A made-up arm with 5 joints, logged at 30 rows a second.
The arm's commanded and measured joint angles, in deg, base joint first. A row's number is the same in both.
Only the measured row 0 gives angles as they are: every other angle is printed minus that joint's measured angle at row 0.
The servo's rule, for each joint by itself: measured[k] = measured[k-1] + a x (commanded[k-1-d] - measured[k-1]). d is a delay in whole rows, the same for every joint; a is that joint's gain. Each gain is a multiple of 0.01, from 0.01 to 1. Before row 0 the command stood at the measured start. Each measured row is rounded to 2 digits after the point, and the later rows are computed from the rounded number. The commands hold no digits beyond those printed.
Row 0, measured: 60.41, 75.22, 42.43, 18.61, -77.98
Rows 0 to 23, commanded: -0.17, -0.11, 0.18, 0.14, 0.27; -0.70, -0.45, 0.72, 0.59, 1.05; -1.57, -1.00, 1.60, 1.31, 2.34; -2.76, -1.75, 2.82, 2.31, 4.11; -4.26, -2.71, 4.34, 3.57, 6.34; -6.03, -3.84, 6.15, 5.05, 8.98; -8.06, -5.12, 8.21, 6.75, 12.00; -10.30, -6.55, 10.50, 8.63, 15.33; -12.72, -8.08, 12.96, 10.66, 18.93; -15.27, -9.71, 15.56, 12.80, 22.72; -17.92, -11.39, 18.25, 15.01, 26.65; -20.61, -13.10, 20.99, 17.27, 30.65; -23.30, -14.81, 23.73, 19.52, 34.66; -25.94, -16.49, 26.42, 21.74, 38.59; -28.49, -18.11, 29.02, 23.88, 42.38; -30.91, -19.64, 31.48, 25.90, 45.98; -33.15, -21.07, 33.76, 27.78, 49.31; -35.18, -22.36, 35.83, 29.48, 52.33; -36.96, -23.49, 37.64, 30.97, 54.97; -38.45, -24.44, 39.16, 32.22, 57.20; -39.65, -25.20, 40.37, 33.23, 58.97; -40.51, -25.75, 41.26, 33.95, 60.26; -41.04, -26.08, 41.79, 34.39, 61.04; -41.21, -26.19, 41.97, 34.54, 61.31
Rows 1 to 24, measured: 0.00, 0.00, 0.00, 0.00, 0.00; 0.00, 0.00, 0.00, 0.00, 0.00; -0.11, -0.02, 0.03, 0.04, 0.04; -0.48, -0.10, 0.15, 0.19, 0.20; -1.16, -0.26, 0.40, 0.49, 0.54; -2.15, -0.53, 0.81, 0.98, 1.11; -3.46, -0.92, 1.41, 1.68, 1.95; -5.05, -1.45, 2.22, 2.59, 3.07; -6.92, -2.11, 3.24, 3.71, 4.50; -9.02, -2.91, 4.47, 5.04, 6.23; -11.31, -3.84, 5.91, 6.56, 8.26; -13.77, -4.90, 7.55, 8.24, 10.57; -16.34, -6.07, 9.37, 10.07, 13.14; -18.99, -7.34, 11.35, 12.01, 15.94; -21.66, -8.68, 13.45, 14.04, 18.94; -24.31, -10.09, 15.65, 16.12, 22.08; -26.90, -11.53, 17.92, 18.22, 25.33; -29.39, -12.99, 20.23, 20.29, 28.63; -31.72, -14.44, 22.53, 22.31, 31.94; -33.87, -15.87, 24.79, 24.25, 35.20; -35.79, -17.24, 26.97, 26.06, 38.36; -37.44, -18.54, 29.04, 27.72, 41.37; -38.81, -19.74, 30.97, 29.21, 44.19; -39.86, -20.82, 32.72, 30.49, 46.76
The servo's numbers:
d 2
a 0.62 0.18 0.17 0.27 0.16

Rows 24 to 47, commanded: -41.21, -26.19, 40.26, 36.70, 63.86; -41.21, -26.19, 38.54, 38.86, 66.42; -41.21, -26.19, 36.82, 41.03, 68.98; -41.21, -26.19, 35.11, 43.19, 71.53; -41.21, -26.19, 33.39, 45.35, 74.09; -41.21, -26.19, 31.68, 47.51, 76.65; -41.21, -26.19, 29.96, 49.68, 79.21; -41.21, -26.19, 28.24, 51.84, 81.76; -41.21, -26.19, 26.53, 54.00, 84.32; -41.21, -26.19, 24.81, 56.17, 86.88; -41.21, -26.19, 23.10, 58.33, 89.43; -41.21, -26.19, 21.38, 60.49, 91.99; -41.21, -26.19, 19.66, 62.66, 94.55; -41.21, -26.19, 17.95, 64.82, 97.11; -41.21, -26.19, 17.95, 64.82, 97.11; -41.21, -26.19, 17.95, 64.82, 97.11; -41.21, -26.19, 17.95, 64.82, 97.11; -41.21, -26.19, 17.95, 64.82, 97.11; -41.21, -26.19, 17.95, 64.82, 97.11; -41.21, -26.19, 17.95, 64.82, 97.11; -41.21, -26.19, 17.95, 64.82, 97.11; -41.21, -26.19, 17.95, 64.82, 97.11; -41.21, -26.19, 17.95, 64.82, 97.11; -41.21, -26.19, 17.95, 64.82, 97.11
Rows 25 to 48, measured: -40.59, -21.77, 34.26, 31.54, 49.04; -40.97, -22.57, 35.57, 32.35, 51.00; -41.12, -23.22, 36.37, 33.52, 53.06; -41.18, -23.75, 36.74, 34.96, 55.20; -41.20, -24.19, 36.75, 36.60, 57.40; -41.21, -24.55, 36.47, 38.38, 59.66; -41.21, -24.85, 35.95, 40.26, 61.97; -41.21, -25.09, 35.22, 42.22, 64.32; -41.21, -25.29, 34.33, 44.23, 66.70; -41.21, -25.45, 33.29, 46.28, 69.11; -41.21, -25.58, 32.14, 48.36, 71.54; -41.21, -25.69, 30.89, 50.47, 73.99; -41.21, -25.78, 29.57, 52.59, 76.46; -41.21, -25.85, 28.18, 54.72, 78.94; -41.21, -25.91, 26.73, 56.86, 81.44; -41.21, -25.96, 25.24, 59.01, 83.95; -41.21, -26.00, 24.00, 60.58, 86.06; -41.21, -26.03, 22.97, 61.72, 87.83; -41.21, -26.06, 22.12, 62.56, 89.31; -41.21, -26.08, 21.41, 63.17, 90.56; -41.21, -26.10, 20.82, 63.62, 91.61; -41.21, -26.12, 20.33, 63.94, 92.49; -41.21, -26.13, 19.93, 64.18, 93.23; -41.21, -26.14, 19.59, 64.35, 93.85
